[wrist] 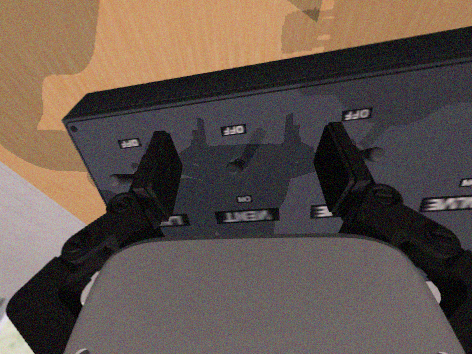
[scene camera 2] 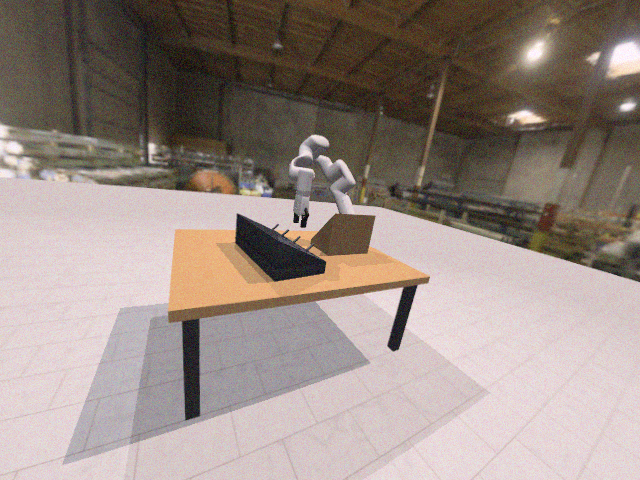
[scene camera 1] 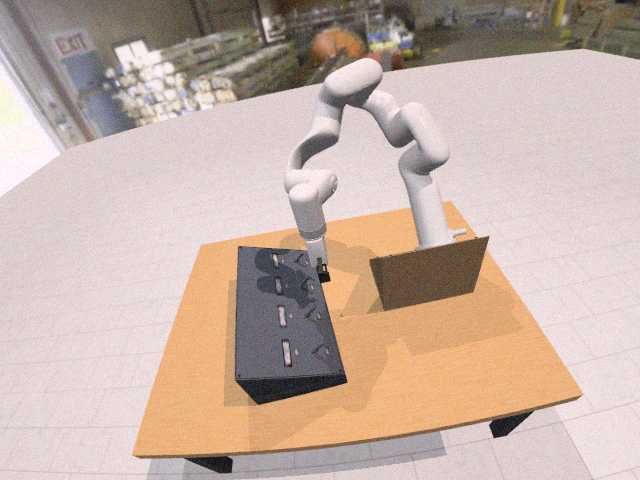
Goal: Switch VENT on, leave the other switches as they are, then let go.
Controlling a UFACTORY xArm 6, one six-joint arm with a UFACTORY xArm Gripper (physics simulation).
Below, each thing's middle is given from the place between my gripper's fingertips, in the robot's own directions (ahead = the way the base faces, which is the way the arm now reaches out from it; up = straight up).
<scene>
My hand is 14 cm short of the dark sloped switch panel (scene camera 1: 274, 360), 8 cm to the right of it and 8 cm above it.
</scene>
